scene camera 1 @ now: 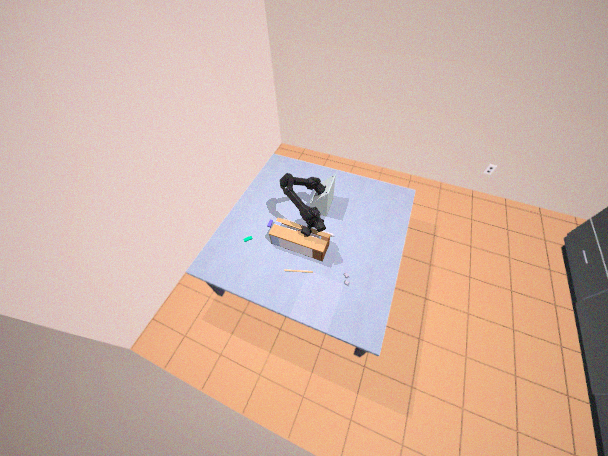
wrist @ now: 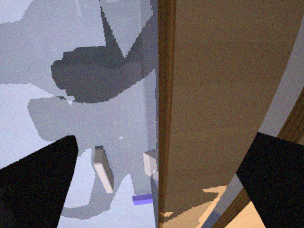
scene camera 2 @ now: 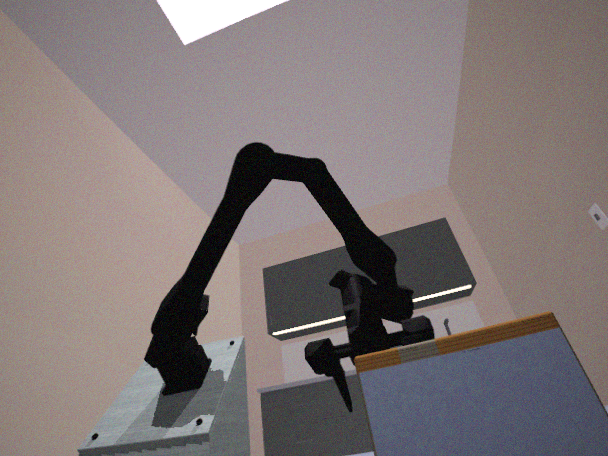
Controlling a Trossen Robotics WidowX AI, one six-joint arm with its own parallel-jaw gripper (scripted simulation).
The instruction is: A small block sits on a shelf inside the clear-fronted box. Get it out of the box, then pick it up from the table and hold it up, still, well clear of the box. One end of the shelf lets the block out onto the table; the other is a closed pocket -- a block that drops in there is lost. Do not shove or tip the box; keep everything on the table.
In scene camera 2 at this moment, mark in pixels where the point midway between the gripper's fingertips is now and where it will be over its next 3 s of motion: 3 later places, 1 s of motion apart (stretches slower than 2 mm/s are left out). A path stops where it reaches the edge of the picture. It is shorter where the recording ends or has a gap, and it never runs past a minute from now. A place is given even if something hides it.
My gripper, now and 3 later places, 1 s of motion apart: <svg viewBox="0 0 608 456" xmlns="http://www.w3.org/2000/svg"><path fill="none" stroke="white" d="M382 405L382 418L378 419L374 420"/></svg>
